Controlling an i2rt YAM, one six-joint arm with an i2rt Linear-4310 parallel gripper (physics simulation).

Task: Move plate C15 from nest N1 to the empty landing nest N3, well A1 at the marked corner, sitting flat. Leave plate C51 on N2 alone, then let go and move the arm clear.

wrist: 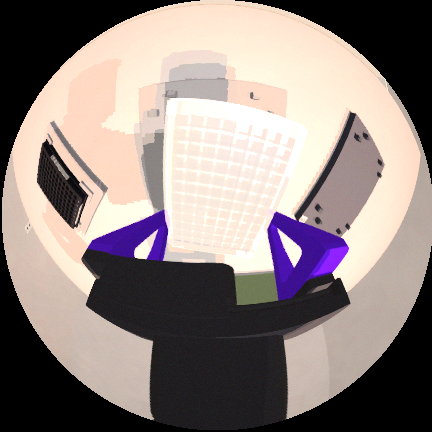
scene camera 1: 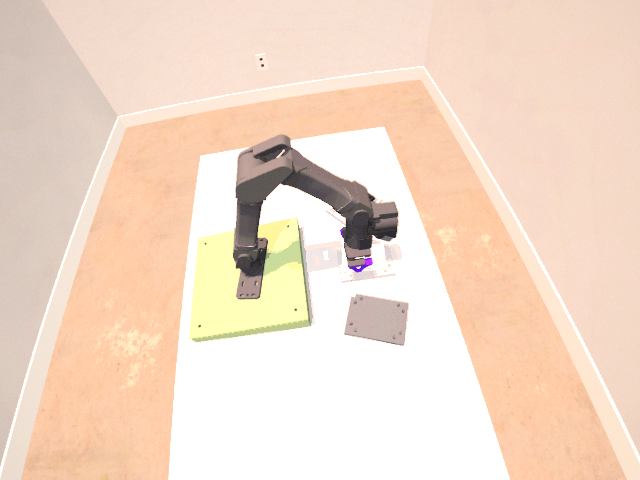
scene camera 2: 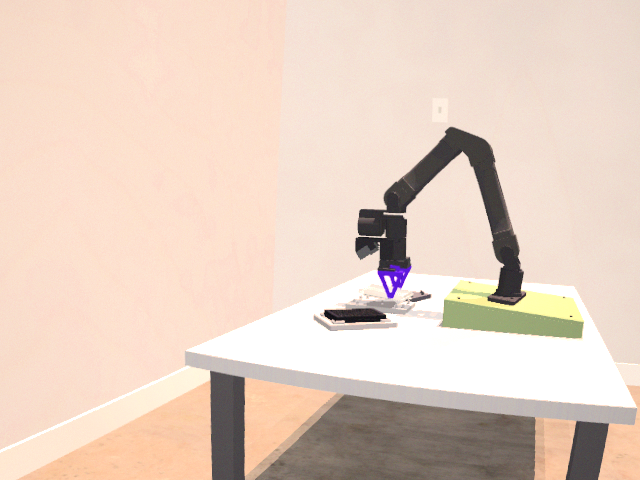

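Note:
My gripper (scene camera 1: 360, 267) (scene camera 2: 390, 292) (wrist: 217, 214) has purple fingers and is shut on the white well plate C15 (scene camera 1: 381, 270) (scene camera 2: 372, 294) (wrist: 225, 173). It grips the plate by its two long sides and holds it low over the table, about level. The grey empty nest N3 (scene camera 1: 376, 318) (wrist: 346, 177) lies just beside it, nearer the front of the table. The black plate C51 (scene camera 2: 354, 313) (wrist: 60, 183) sits on its white nest N2 (scene camera 2: 330, 323) on the other side. In scene camera 1 the arm hides C51.
The arm's base stands on a light green block (scene camera 1: 279, 310) (scene camera 2: 516, 317) on the white table (scene camera 1: 320, 413) (scene camera 2: 413, 361). The table's edges and the room's walls lie well away from the gripper.

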